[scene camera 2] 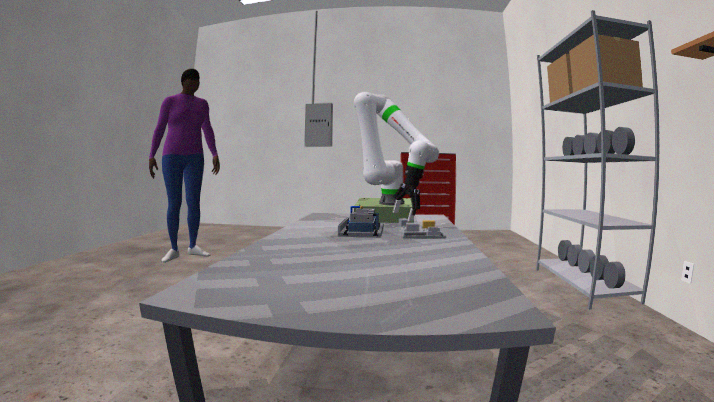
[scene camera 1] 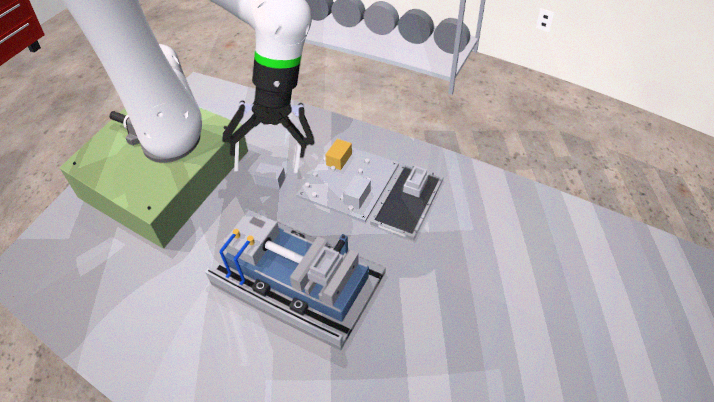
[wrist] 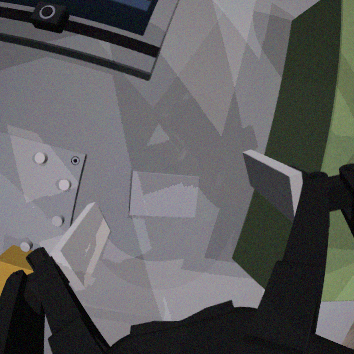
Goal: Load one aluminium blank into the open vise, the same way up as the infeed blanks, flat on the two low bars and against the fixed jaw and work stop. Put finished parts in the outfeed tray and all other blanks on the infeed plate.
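Frame: origin at the arm's base, x left, y back, z up, level; centimetres.
Seen in the pictures: gripper, fingertip midpoint: (scene camera 2: 402, 216) (scene camera 1: 265, 167) (wrist: 172, 193); arm's base, link origin: (scene camera 2: 391, 203).
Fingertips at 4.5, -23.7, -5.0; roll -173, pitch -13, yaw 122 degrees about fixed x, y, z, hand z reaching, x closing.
Observation:
Offsets run from my fingertips to a thing's top centre, as dx, dy, dz.
My gripper (scene camera 1: 266, 167) (scene camera 2: 404, 211) (wrist: 172, 193) is open and empty, above a plain grey blank @(+0.5, -0.4, -1.2) (scene camera 1: 270, 175) (wrist: 164, 195) that lies on the table beside the infeed plate @(+7.6, -17.2, -4.0) (scene camera 1: 378, 172) (wrist: 47, 200). In the wrist view the blank shows between the fingers, farther down. Another grey blank @(+3.0, -21.2, -0.4) (scene camera 1: 357, 190) stands on the infeed plate. A pocketed part @(-20.8, -25.2, +6.7) (scene camera 1: 325, 265) sits between the jaws of the blue vise @(-20.7, -18.2, +5.1) (scene camera 1: 354, 300) (scene camera 2: 363, 227); whether it touches them is unclear. A similar pocketed part @(+11.4, -32.1, -0.7) (scene camera 1: 415, 181) is in the dark outfeed tray (scene camera 1: 400, 212). The bars and work stop are not clearly visible.
A yellow block @(+12.2, -12.7, -0.4) (scene camera 1: 338, 154) (scene camera 2: 428, 224) (wrist: 12, 262) is on the infeed plate, near one finger in the wrist view. The green robot base (scene camera 1: 135, 175) (wrist: 310, 100) is on the other side. A person (scene camera 2: 185, 130) stands left of the table (scene camera 2: 350, 340).

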